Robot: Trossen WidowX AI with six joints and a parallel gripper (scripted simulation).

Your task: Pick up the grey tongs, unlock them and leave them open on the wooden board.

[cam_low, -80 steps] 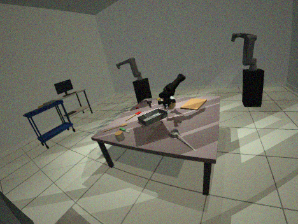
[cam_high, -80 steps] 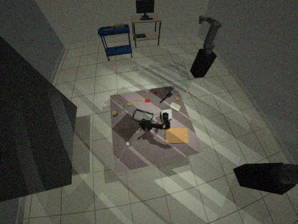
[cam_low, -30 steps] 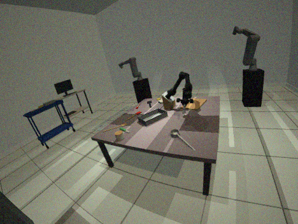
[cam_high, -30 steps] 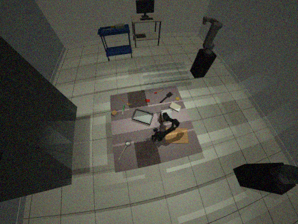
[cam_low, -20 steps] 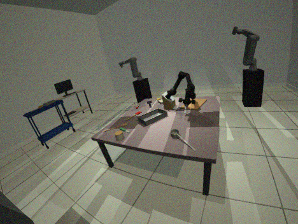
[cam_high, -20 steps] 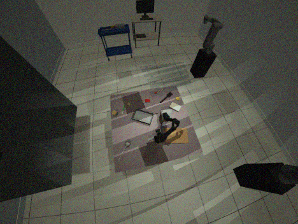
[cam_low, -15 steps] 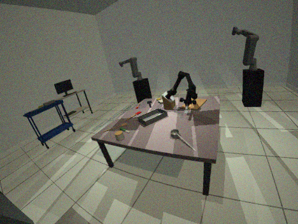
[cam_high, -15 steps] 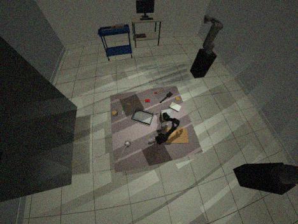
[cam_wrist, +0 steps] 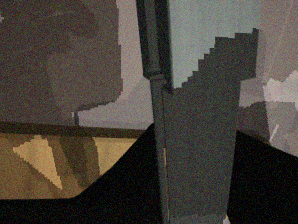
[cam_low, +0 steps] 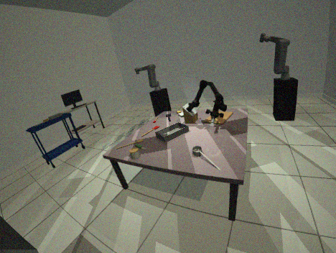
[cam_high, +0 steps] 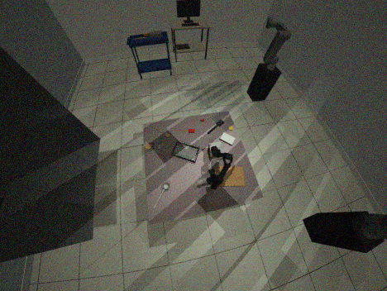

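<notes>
My gripper tip is 210 mm past the wooden board, 30 mm to the right of it and 50 mm above it. The rest, counted from my gripper tip: red item: 150 mm ahead, 700 mm to the right, 50 mm below; grey roasting tin: 230 mm ahead, 380 mm to the right, 30 mm below.
</notes>
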